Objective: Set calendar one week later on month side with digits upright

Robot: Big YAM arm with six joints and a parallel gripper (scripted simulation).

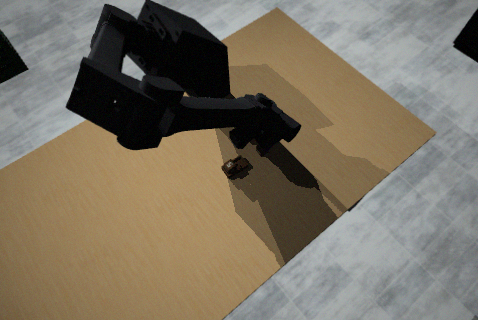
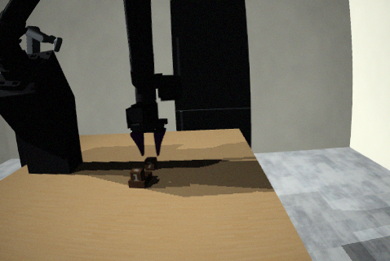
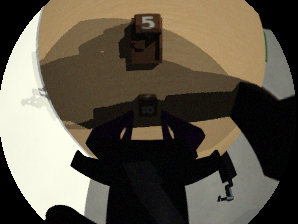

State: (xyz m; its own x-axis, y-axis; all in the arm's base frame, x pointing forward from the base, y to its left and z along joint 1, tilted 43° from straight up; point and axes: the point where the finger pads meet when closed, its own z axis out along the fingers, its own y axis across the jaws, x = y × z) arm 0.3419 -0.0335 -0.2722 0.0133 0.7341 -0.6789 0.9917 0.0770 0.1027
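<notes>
Now: hand 11 cm to the left of the brown tray and 4 cm above it.
</notes>
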